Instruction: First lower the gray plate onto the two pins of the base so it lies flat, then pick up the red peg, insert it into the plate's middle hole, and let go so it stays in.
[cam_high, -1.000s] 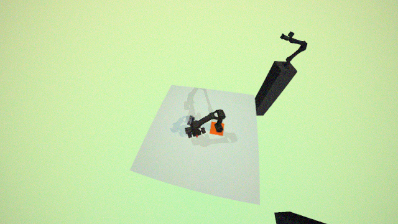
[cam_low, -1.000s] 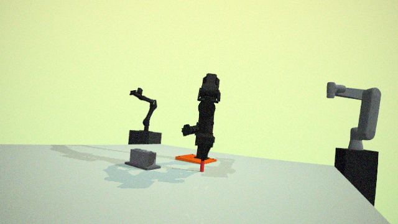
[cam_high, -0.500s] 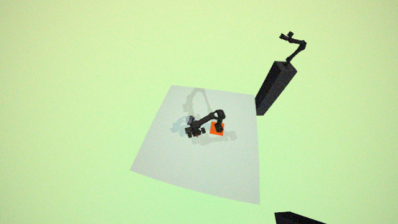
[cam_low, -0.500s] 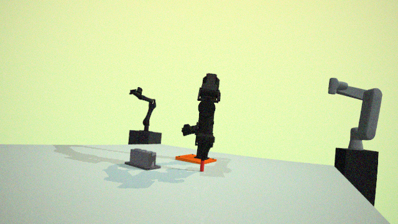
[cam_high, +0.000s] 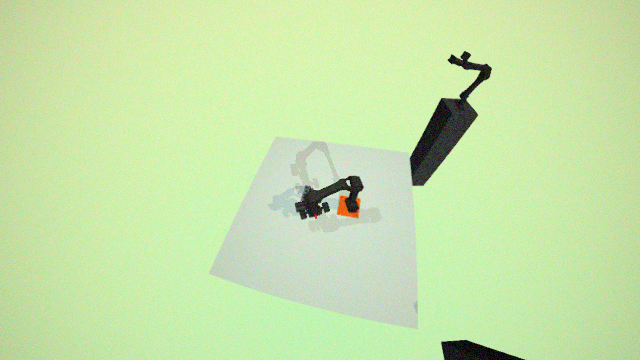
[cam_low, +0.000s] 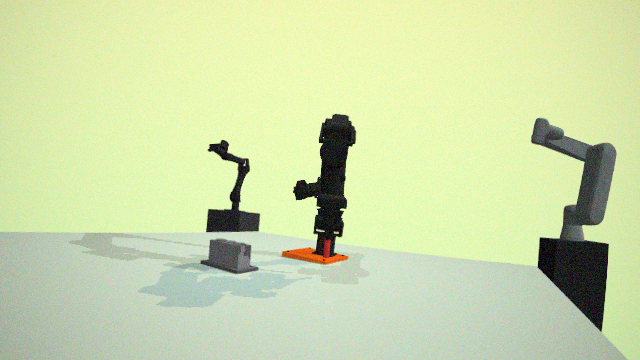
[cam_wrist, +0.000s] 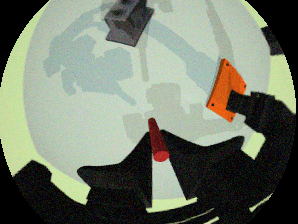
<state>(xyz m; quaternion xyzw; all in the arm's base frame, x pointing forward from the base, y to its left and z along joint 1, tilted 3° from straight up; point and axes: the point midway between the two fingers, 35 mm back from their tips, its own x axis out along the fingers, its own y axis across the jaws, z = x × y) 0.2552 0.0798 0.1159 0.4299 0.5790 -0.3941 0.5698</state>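
My gripper tip is now 210 mm to the left of the gray plate, 80 mm short of it and 40 mm above it. From my gripper tip the other things lie so: dark base 210 mm to the right, 80 mm below, 80 mm ahead; red peg right at my gripper tip.
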